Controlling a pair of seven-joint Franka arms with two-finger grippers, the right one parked.
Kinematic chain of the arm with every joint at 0, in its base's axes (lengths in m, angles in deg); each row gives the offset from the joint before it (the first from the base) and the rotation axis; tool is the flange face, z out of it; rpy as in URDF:
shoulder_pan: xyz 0 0 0.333 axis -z
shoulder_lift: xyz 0 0 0 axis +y
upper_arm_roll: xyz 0 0 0.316 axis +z
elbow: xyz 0.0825 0 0 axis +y
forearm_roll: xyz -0.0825 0 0.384 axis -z
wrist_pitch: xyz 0 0 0 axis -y
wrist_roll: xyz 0.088 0 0 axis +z
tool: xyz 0 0 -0.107 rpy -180 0 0
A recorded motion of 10 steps. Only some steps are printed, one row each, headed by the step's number.
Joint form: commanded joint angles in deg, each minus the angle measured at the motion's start. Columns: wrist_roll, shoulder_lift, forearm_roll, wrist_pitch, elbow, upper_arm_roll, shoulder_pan.
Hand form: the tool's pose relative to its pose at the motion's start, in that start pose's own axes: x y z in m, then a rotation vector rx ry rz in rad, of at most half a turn. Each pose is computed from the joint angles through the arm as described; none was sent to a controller.
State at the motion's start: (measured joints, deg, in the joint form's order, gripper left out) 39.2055 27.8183 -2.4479 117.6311 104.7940 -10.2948 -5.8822
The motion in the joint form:
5: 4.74 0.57 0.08 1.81 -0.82 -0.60 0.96
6: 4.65 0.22 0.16 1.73 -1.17 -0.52 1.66
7: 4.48 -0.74 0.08 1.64 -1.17 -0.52 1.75
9: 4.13 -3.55 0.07 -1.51 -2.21 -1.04 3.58
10: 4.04 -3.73 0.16 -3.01 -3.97 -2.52 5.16
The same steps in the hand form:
5: -0.0045 0.0172 -0.0032 -0.0248 0.0256 -0.0576
6: -0.0084 0.0230 -0.0093 -0.0291 0.0351 -0.0463
7: -0.0105 0.0229 -0.0194 -0.0354 0.0494 -0.0409
9: -0.0335 0.0379 -0.0517 -0.0304 0.0670 0.0049
10: -0.0544 0.0628 -0.0649 -0.0347 0.0720 0.0571

